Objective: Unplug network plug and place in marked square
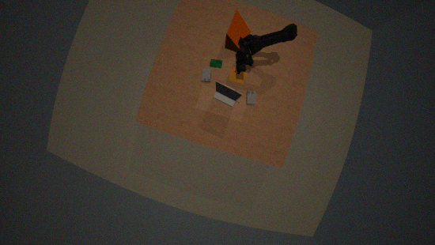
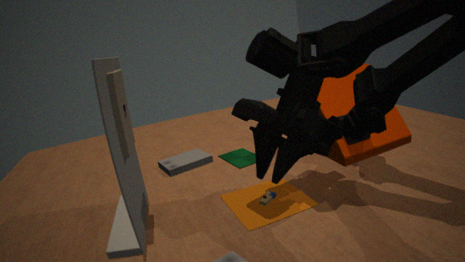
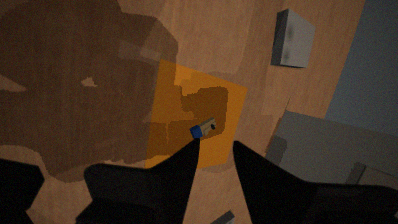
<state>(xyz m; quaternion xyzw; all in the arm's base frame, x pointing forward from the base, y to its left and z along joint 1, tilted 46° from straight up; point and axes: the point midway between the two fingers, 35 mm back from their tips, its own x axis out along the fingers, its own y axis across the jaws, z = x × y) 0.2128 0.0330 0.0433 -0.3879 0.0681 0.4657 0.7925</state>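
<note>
Right now my gripper tip is 10 mm to the right of the network plug and 30 mm above it. Also, from my gripper tip: green patch (30 mm behind, 190 mm to the right, 30 mm below); then grey upright panel (210 mm ahead, 30 mm to the right, 80 mm above); then yellow marked square (30 mm below).
</note>
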